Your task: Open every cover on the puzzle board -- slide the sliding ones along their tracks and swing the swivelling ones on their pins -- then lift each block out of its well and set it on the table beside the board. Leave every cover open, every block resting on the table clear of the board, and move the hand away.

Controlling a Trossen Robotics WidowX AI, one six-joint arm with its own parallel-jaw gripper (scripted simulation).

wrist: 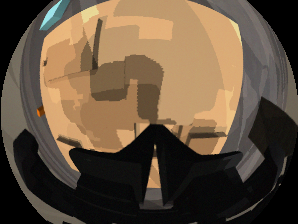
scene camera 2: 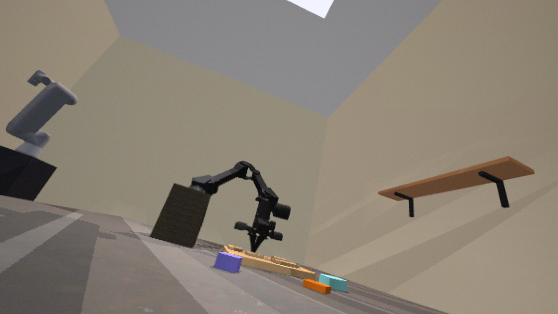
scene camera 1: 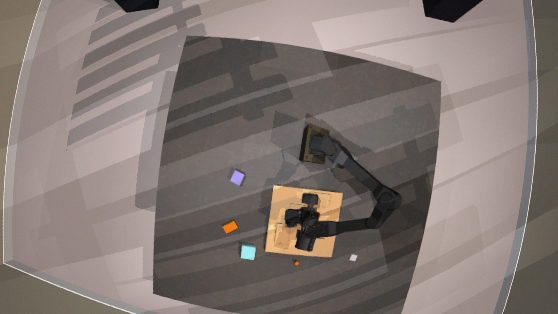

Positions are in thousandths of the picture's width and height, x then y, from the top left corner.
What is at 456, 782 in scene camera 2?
My gripper.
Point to a puzzle board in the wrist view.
297, 480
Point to a puzzle board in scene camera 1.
506, 626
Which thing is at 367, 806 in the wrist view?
My gripper.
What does my gripper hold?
Nothing.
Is my gripper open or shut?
Shut.
